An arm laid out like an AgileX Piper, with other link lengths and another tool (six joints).
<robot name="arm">
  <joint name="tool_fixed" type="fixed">
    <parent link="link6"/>
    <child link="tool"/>
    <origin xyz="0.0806 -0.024 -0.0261" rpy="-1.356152 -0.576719 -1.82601"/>
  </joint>
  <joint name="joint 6" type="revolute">
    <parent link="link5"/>
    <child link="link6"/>
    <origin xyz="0.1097 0 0.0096" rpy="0 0 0"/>
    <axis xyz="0.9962 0 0.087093"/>
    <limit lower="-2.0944" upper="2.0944"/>
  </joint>
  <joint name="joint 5" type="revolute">
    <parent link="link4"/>
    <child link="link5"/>
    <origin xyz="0 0 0" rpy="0 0 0"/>
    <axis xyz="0 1 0"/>
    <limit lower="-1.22" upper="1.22"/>
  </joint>
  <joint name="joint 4" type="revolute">
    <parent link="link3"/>
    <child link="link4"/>
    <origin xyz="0.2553 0 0.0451" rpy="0 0 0"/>
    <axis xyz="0.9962 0 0.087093"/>
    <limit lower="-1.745" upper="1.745"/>
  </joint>
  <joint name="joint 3" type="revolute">
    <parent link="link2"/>
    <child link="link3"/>
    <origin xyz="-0.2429 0 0.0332" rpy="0 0 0"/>
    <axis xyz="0 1 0"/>
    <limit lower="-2.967" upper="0"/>
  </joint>
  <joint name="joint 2" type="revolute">
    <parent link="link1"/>
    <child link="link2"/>
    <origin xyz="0 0 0" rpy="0 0 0"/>
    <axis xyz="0 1 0"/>
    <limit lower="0" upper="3.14"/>
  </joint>
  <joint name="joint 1" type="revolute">
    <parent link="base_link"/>
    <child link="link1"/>
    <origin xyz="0 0 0.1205" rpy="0 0 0"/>
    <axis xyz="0 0 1"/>
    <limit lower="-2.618" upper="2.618"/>
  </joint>
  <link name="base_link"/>
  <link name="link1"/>
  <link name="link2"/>
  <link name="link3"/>
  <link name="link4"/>
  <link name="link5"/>
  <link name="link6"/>
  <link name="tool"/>
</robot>
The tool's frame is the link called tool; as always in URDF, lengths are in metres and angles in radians.
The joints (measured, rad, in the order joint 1, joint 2, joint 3, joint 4, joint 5, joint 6), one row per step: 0.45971, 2.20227, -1.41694, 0.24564, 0.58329, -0.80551; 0.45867, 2.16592, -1.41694, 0.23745, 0.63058, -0.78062; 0.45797, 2.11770, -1.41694, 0.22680, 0.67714, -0.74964; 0.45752, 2.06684, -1.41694, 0.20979, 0.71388, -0.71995; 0.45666, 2.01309, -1.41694, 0.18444, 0.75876, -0.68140; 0.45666, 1.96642, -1.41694, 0.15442, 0.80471, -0.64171; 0.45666, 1.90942, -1.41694, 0.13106, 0.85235, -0.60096; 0.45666, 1.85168, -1.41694, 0.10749, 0.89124, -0.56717; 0.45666, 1.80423, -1.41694, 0.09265, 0.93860, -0.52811; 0.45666, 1.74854, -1.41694, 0.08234, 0.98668, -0.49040
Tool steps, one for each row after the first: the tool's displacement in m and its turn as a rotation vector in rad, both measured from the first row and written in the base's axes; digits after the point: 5 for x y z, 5 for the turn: -0.00371, -0.00112, 0.01323, 0.00141, 0.01515, -0.01067; -0.00647, -0.00208, 0.03143, 0.00684, 0.01939, -0.02576; -0.00755, -0.00361, 0.05109, 0.01093, 0.00917, -0.03818; -0.01033, -0.00734, 0.07141, 0.00808, 0.00231, -0.05494; -0.01442, -0.01242, 0.08861, -0.00308, 0.00013, -0.07161; -0.01941, -0.01717, 0.10959, -0.00559, -0.00752, -0.09420; -0.02355, -0.02211, 0.13094, -0.00617, -0.02608, -0.11316; -0.03108, -0.02716, 0.14722, -0.00769, -0.02349, -0.14071; -0.03971, -0.03208, 0.16613, -0.00230, -0.02594, -0.16945
